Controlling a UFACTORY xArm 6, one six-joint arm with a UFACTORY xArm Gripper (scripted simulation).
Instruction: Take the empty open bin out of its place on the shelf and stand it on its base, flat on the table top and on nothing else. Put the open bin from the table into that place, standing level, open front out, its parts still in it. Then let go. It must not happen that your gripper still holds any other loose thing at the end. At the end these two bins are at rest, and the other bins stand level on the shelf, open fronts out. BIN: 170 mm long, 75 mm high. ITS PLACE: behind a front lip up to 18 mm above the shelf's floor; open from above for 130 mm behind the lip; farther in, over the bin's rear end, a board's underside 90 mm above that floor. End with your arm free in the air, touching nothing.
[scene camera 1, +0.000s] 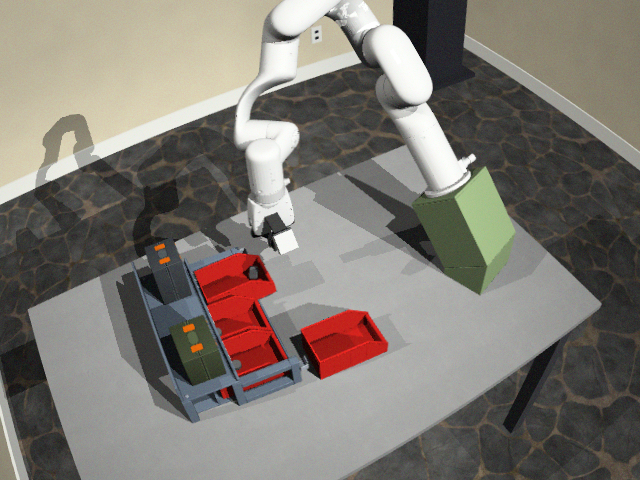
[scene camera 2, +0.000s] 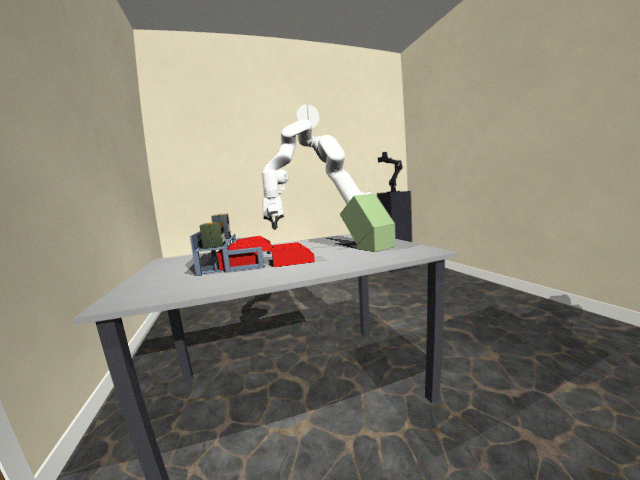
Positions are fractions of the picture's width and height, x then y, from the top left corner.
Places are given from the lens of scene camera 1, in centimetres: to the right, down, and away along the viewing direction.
gripper (scene camera 1: 0.43, 0.51): -11, 2, 145
dark grey box (scene camera 1: 0.26, 0.55): -34, 6, 128
